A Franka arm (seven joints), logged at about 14 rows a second.
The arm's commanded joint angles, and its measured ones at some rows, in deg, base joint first. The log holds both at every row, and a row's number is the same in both.
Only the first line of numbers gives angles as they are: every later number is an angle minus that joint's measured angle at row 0.
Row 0, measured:
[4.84, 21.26, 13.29, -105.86, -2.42, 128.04, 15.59]
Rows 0 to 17, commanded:
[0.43, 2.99, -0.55, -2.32, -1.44, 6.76, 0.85]
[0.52, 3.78, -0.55, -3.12, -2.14, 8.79, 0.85]
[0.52, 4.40, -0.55, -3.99, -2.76, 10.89, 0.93]
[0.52, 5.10, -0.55, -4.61, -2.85, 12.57, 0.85]
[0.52, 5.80, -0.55, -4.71, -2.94, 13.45, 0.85]
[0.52, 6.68, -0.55, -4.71, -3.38, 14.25, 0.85]
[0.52, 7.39, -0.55, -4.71, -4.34, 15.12, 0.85]
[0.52, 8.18, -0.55, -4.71, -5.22, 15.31, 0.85]
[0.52, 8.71, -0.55, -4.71, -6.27, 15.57, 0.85]
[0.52, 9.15, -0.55, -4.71, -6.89, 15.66, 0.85]
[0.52, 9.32, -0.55, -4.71, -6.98, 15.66, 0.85]
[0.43, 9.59, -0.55, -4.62, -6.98, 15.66, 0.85]
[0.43, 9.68, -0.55, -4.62, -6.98, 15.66, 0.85]
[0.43, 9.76, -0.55, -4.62, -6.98, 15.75, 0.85]
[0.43, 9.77, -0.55, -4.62, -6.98, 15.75, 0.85]
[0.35, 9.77, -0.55, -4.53, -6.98, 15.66, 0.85]
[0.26, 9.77, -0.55, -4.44, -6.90, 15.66, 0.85]
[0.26, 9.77, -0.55, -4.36, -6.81, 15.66, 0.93]
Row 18, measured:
[0.59, 9.88, -0.69, -4.28, -5.81, 15.07, 0.43]
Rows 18 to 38, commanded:
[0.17, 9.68, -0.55, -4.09, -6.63, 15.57, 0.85]
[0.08, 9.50, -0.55, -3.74, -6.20, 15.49, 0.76]
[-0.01, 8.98, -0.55, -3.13, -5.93, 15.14, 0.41]
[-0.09, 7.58, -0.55, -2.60, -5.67, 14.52, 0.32]
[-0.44, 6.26, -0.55, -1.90, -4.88, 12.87, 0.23]
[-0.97, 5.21, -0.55, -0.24, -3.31, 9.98, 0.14]
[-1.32, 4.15, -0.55, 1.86, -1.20, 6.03, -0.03]
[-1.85, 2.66, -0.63, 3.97, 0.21, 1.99, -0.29]
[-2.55, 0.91, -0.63, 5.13, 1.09, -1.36, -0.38]
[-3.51, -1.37, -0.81, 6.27, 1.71, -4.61, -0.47]
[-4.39, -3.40, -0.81, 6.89, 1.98, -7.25, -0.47]
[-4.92, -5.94, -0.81, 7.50, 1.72, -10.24, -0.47]
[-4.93, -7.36, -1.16, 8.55, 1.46, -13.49, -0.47]
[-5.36, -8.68, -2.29, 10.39, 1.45, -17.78, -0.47]
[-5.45, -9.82, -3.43, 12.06, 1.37, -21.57, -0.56]
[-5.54, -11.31, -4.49, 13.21, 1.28, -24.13, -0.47]
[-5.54, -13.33, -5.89, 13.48, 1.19, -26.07, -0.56]
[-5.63, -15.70, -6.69, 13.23, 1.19, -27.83, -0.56]
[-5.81, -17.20, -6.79, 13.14, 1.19, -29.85, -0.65]
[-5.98, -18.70, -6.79, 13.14, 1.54, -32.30, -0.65]
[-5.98, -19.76, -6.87, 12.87, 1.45, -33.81, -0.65]
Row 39, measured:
[-5.76, -17.05, -7.06, 13.78, 0.74, -30.89, -0.26]
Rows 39 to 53, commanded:
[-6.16, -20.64, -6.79, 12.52, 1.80, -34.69, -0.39]
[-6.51, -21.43, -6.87, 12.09, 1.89, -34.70, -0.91]
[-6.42, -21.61, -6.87, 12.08, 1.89, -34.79, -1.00]
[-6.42, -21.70, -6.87, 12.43, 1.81, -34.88, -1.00]
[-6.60, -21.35, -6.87, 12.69, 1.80, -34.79, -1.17]
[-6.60, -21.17, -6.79, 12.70, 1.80, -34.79, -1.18]
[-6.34, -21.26, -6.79, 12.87, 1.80, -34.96, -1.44]
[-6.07, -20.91, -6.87, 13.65, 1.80, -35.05, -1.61]
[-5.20, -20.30, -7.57, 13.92, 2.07, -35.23, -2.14]
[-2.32, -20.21, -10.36, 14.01, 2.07, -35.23, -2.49]
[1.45, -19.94, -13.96, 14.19, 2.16, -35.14, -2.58]
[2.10, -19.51, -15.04, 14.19, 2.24, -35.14, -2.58]
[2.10, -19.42, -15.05, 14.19, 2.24, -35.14, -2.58]
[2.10, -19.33, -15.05, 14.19, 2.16, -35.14, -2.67]
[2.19, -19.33, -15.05, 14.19, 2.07, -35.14, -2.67]
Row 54, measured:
[1.18, -19.65, -13.92, 13.31, 1.33, -34.61, -1.46]
